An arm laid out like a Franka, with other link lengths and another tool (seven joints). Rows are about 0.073 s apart.
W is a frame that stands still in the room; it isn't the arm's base.
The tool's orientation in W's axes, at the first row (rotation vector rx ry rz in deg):
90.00 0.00 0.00
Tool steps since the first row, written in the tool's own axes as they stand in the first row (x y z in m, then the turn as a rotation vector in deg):
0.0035 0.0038 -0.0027 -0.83 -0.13 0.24
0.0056 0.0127 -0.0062 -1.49 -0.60 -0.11
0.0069 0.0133 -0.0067 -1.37 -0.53 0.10
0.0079 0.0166 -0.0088 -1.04 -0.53 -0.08
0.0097 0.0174 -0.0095 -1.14 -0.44 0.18
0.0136 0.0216 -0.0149 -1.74 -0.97 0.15
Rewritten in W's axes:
0.0035 0.0027 0.0038 -0.83 -0.24 -0.13
0.0056 0.0062 0.0127 -1.49 0.11 -0.60
0.0069 0.0067 0.0133 -1.37 -0.10 -0.53
0.0079 0.0088 0.0166 -1.04 0.08 -0.53
0.0097 0.0095 0.0174 -1.14 -0.18 -0.44
0.0136 0.0149 0.0216 -1.74 -0.15 -0.97

